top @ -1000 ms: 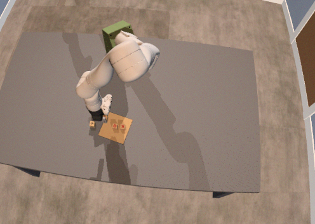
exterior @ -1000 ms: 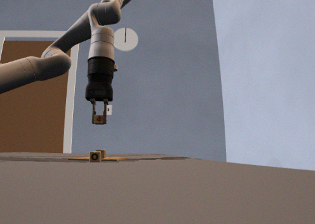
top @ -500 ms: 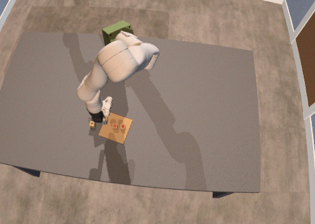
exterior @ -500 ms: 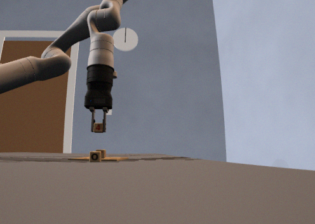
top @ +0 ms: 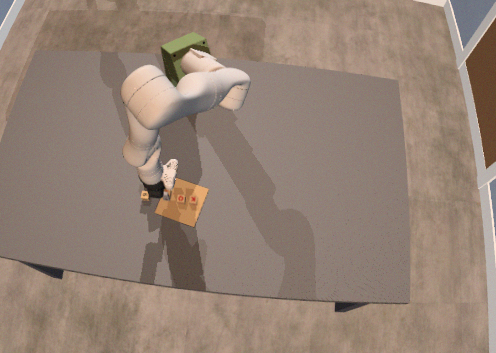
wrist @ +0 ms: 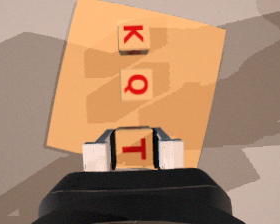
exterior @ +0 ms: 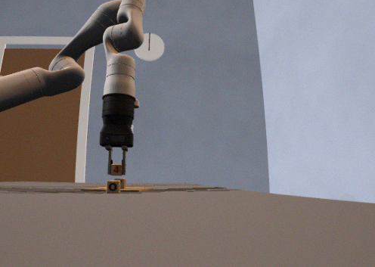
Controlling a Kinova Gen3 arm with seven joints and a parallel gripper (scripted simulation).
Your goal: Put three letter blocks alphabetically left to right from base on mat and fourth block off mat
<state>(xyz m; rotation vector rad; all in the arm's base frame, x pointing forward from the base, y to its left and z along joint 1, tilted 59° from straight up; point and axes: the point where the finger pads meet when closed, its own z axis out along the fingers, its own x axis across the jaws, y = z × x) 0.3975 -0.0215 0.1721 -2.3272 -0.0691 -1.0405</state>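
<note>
The orange mat lies 5 cm below my hand, 4 cm to the left of it and 1 cm behind it.
</note>
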